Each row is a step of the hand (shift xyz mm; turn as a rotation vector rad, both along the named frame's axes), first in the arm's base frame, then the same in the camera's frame.
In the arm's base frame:
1: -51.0 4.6 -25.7 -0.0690 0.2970 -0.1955
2: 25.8 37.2 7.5 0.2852 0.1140 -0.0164
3: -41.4 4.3 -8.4 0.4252 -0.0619 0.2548
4: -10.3 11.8 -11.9 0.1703 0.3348 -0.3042
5: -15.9 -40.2 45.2 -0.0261 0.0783 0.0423
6: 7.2 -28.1 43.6 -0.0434 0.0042 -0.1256
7: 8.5 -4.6 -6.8 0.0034 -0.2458 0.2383
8: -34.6 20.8 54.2 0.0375 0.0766 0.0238
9: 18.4 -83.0 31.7 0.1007 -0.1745 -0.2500
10: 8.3 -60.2 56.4 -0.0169 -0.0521 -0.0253
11: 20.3 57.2 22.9 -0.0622 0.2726 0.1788
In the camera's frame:
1: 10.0 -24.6 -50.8 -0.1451 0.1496 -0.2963
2: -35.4 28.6 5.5 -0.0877 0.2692 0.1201
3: 0.9 -26.4 -33.3 -0.0855 0.1757 0.4598
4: -3.5 2.2 -19.2 -0.1188 0.4062 -0.2335
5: 9.6 -49.8 36.6 -0.0887 -0.0164 -0.0215
6: 0.2 -26.9 44.9 0.0641 0.0340 -0.1114
7: 7.5 8.7 2.8 0.0790 -0.2061 0.2617
8: -46.6 -48.6 5.1 -0.0774 0.0424 0.0070
9: 52.9 -30.4 67.2 0.2815 0.1520 -0.0277
10: 20.4 -43.6 67.5 0.0576 -0.0173 -0.0053
11: -60.6 22.9 3.7 -0.3259 -0.0513 -0.0361

